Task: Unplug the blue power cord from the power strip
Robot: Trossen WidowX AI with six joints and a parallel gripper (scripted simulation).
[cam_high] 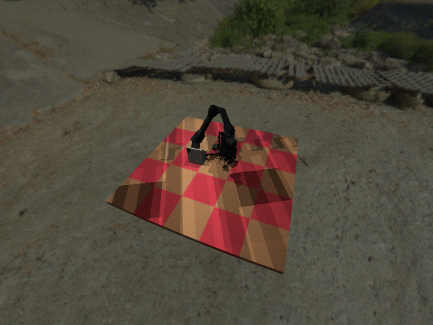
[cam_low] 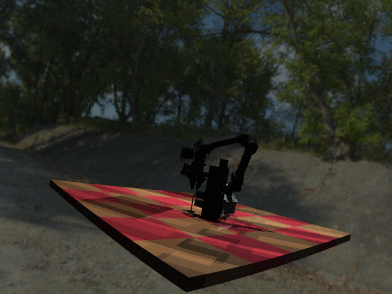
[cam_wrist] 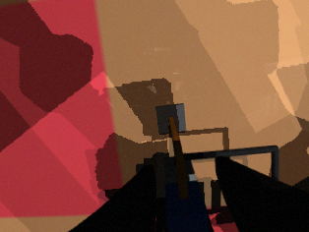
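Right now the blue plug is 1 cm ahead of my gripper tip, 7 cm to the left of it and 1 cm below it.
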